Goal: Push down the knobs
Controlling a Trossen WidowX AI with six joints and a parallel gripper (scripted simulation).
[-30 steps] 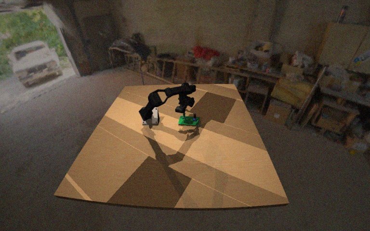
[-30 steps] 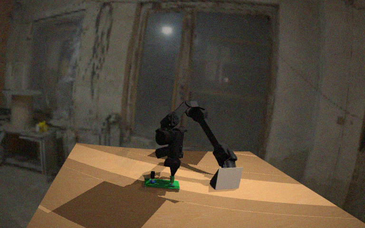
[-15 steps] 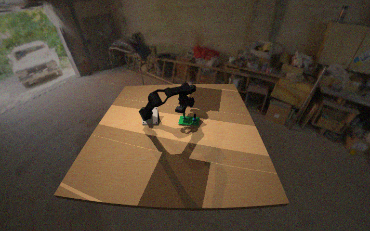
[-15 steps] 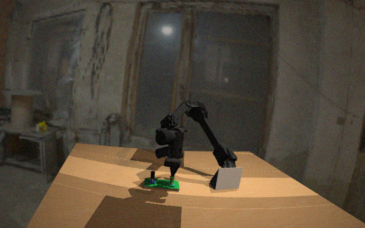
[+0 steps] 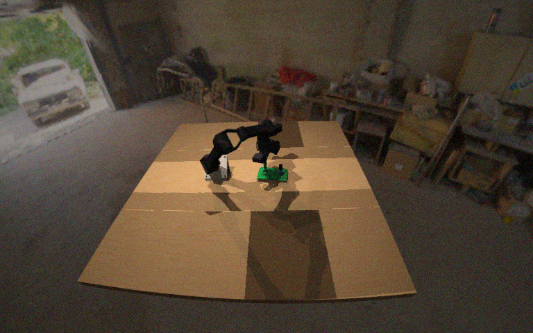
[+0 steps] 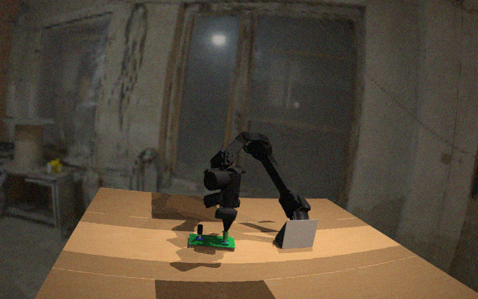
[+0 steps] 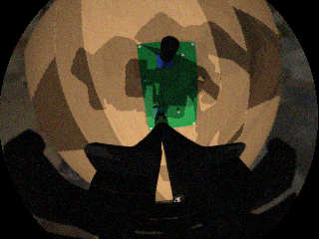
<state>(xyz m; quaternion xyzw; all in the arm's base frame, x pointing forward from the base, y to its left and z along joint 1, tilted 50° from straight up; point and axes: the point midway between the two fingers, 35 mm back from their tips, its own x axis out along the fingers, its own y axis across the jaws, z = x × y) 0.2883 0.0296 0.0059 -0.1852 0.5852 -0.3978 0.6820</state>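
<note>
Now: the green knob 1 cm below my gripper tip. The rest, counted from my gripper tip: black knob: 8 cm ahead, 3 cm to the right, 1 cm below.
</note>
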